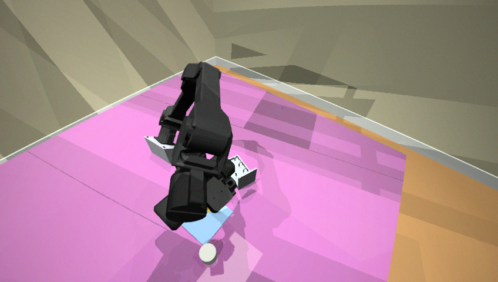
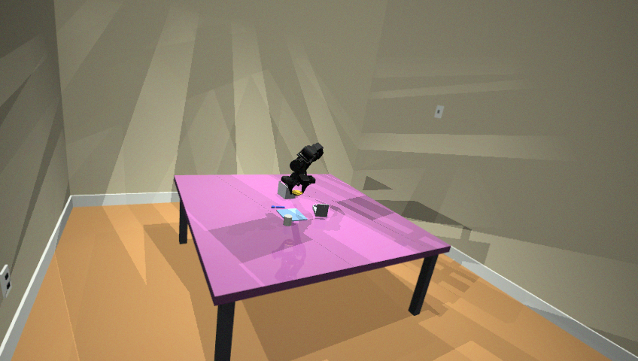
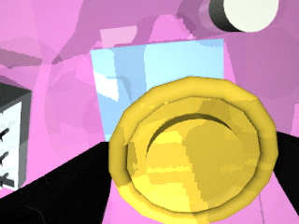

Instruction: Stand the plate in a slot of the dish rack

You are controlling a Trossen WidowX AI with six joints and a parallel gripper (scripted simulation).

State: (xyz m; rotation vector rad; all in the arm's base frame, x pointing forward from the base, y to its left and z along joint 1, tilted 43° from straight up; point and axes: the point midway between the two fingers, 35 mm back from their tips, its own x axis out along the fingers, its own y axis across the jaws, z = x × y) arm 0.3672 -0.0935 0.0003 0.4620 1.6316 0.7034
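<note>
My gripper tip is 70 mm past the grey dish rack, 200 mm to the right of it and 120 mm above it. The rest, counted from my gripper tip: light blue mat (40 mm behind, 140 mm below); yellow plate (10 mm above); white cup (70 mm ahead, 60 mm to the right, 120 mm below).
</note>
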